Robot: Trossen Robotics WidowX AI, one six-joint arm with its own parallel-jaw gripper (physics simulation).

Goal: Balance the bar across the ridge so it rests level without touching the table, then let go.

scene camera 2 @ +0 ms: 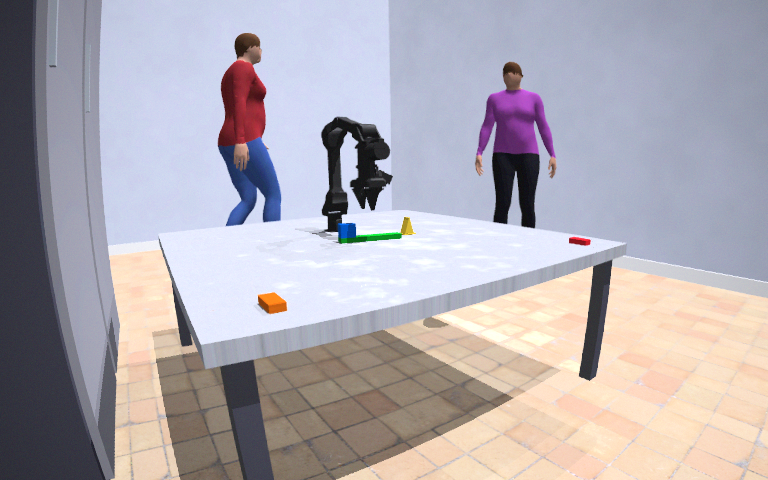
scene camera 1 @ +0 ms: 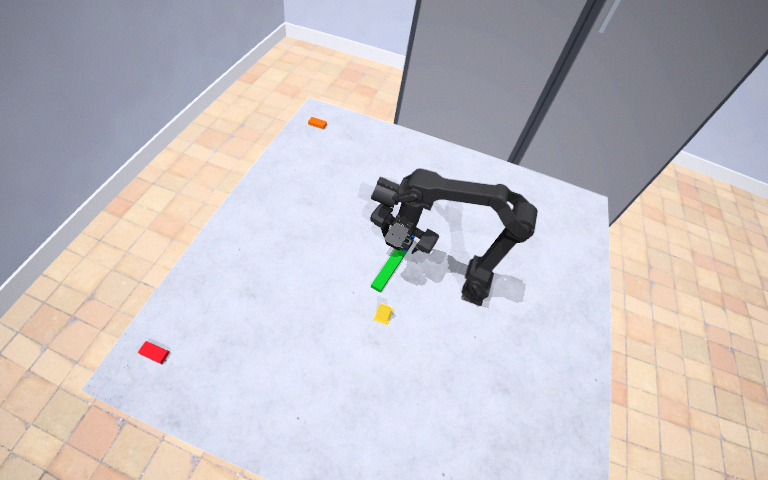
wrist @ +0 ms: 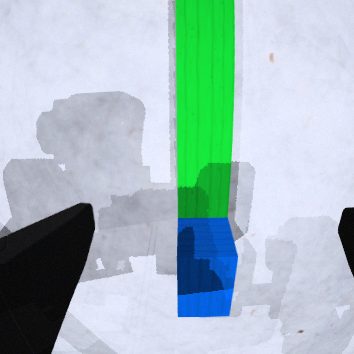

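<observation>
The green bar lies flat on the table, with a blue block on one end. The yellow ridge stands upright on the table, a little beyond the bar's other end and apart from it. My gripper is open and empty, pointing down above the blue-block end of the bar. In the wrist view the bar and block run between the two spread fingertips, below them. In scene camera 1 the arm hides most of the block.
A red block lies near one table corner, and an orange block near another. A grey cabinet stands beside the table. Two human figures stand behind the table.
</observation>
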